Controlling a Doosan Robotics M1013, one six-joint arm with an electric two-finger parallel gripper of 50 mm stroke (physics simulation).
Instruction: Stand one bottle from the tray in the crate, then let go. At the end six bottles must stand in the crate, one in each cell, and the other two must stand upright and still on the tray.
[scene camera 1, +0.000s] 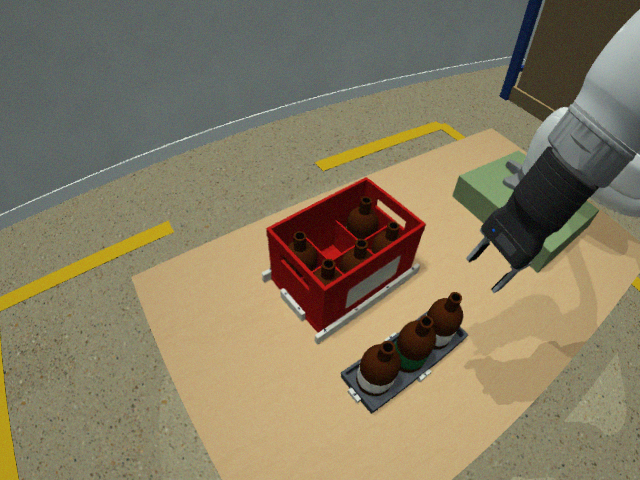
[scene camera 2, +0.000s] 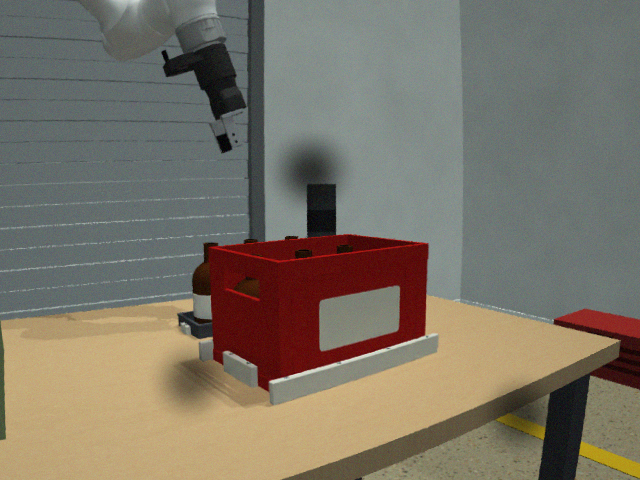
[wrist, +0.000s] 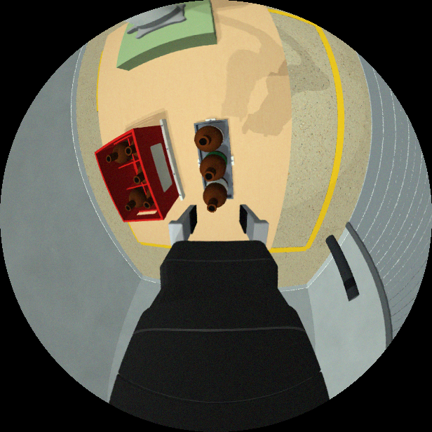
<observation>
gripper: scene camera 1; scene camera 2; wrist 217, 213
red crate: scene camera 1; scene camera 2 311, 312; wrist
same spot on gripper: (scene camera 1: 507, 277) = (scene camera 2: 224, 133)
same spot on red crate: (wrist: 152, 156) = (scene camera 1: 391, 261)
</observation>
